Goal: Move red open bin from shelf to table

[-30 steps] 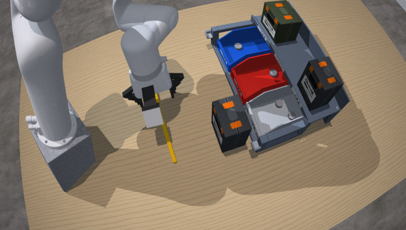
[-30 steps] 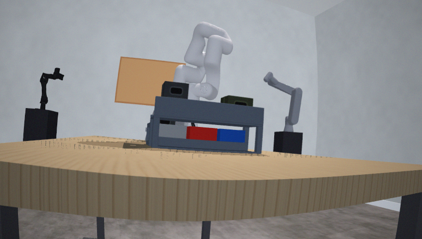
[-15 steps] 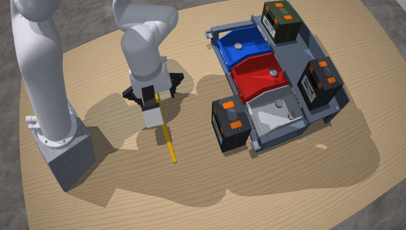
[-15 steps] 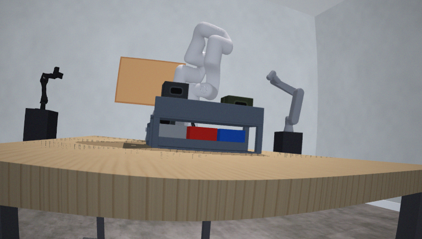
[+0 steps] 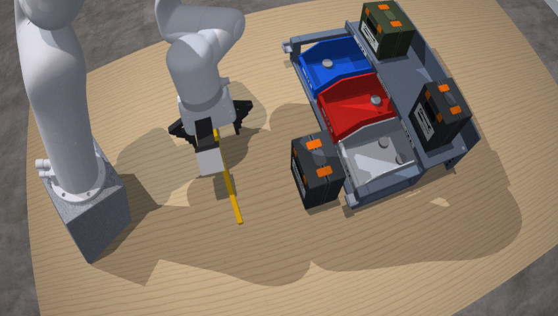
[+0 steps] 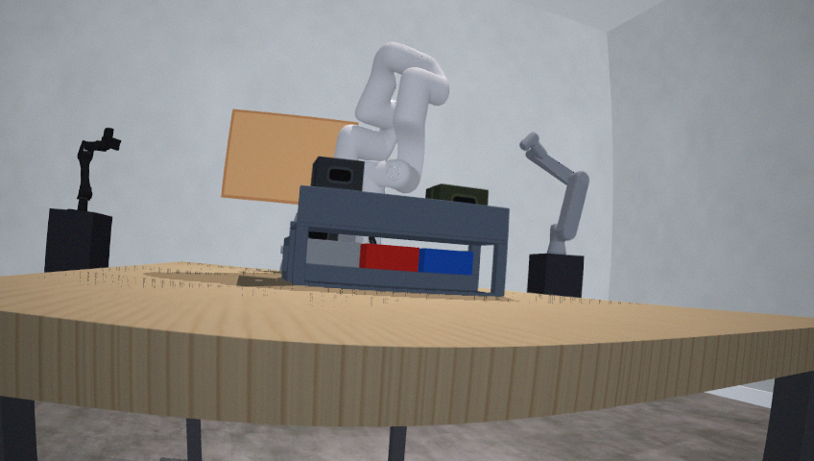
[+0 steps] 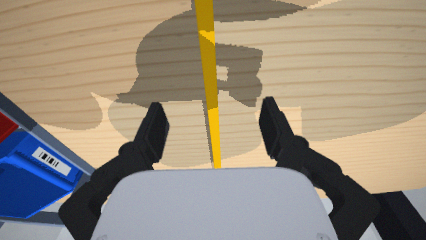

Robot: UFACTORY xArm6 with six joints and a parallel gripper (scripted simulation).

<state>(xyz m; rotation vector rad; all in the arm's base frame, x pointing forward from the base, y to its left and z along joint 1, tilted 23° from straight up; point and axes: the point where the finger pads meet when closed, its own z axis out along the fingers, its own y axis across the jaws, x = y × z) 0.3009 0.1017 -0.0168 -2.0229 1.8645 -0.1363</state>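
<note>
Now: hand 2 cm above the yellow rail. From my hand the other things lie so: grey bin (32 cm ahead, 11 cm to the right, 2 cm above); then blue bin (30 cm ahead, 11 cm to the left, 2 cm above); then red bin (31 cm ahead, 2 cm above).
</note>
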